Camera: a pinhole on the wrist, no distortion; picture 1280 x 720 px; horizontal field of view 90.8 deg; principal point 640.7 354.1 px. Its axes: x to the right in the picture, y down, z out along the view. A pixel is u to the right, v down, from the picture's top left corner.
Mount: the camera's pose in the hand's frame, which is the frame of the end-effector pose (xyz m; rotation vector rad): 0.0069 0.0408 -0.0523 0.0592 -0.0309 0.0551
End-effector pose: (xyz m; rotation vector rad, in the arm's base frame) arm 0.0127 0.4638 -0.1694 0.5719 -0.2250 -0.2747
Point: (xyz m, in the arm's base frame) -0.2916 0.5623 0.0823
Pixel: 57.0 682.3
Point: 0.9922 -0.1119 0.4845
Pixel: outside the picture
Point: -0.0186 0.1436 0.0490
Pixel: 790.9 99.7
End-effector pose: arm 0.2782 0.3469 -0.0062 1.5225 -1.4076 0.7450
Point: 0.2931 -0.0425 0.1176
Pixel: 1154.8 269.4
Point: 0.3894 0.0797 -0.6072
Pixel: 177.6 80.5
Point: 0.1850 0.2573 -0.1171
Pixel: 395.0 475.1
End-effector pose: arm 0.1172 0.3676 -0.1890 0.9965 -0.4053 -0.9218
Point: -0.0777 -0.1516 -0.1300
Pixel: 1026.7 117.1
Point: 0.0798 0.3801 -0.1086
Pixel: 401.7 477.7
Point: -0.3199 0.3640 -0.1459
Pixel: 222.4 70.3
